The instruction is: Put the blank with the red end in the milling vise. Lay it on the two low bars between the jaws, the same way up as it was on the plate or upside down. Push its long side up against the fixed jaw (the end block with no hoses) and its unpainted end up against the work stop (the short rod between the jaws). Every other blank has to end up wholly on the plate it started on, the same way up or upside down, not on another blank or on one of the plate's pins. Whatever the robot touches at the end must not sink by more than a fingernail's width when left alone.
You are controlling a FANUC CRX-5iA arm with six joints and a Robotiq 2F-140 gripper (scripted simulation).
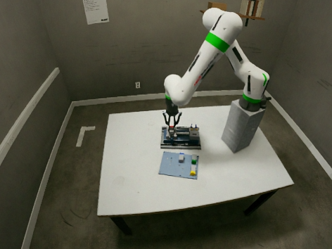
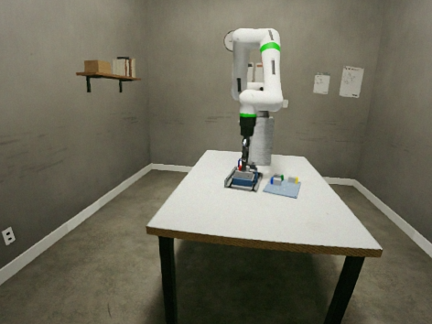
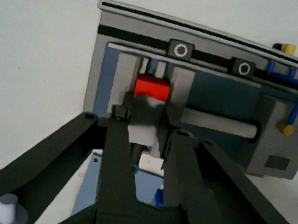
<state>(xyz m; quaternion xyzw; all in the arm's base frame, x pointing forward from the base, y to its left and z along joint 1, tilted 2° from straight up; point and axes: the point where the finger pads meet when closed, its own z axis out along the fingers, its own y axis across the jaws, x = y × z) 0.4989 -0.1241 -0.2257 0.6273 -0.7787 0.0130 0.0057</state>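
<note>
The red-ended blank is 30 mm below my hand. Round my hand: work stop (50 mm to the left, 50 mm below, 10 mm ahead); then plate (240 mm to the left, 130 mm below, 10 mm behind); then blue-ended blank (200 mm to the left, 110 mm below, 30 mm behind).
</note>
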